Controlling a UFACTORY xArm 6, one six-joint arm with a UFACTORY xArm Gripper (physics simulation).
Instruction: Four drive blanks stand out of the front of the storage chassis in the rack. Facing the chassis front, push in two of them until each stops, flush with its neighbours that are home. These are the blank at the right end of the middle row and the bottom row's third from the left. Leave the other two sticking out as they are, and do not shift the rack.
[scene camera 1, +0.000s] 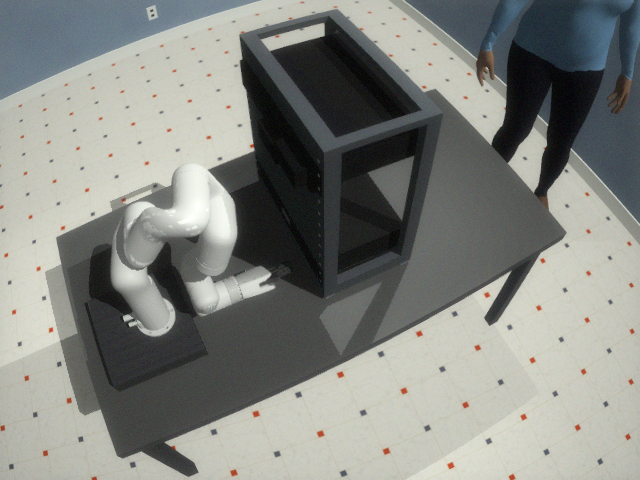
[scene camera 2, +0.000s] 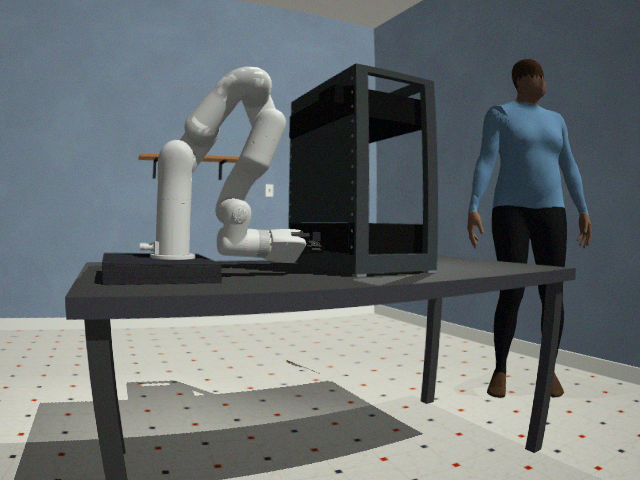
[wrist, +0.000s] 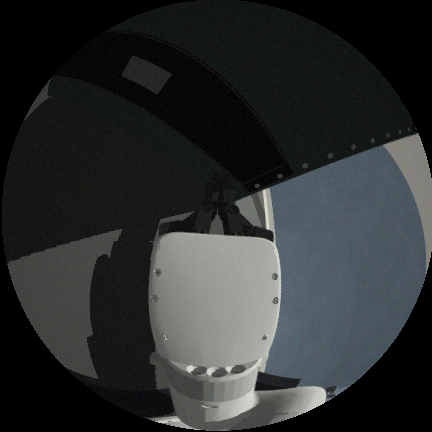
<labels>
my gripper: scene camera 1; scene camera 2; wrist 219, 181
rack: scene camera 1 324, 112; scene camera 2; wrist
same spot on my gripper: (scene camera 1: 286, 267) = (scene camera 2: 317, 242)
same spot on rack: (wrist: 264, 103) = (scene camera 2: 334, 217)
</labels>
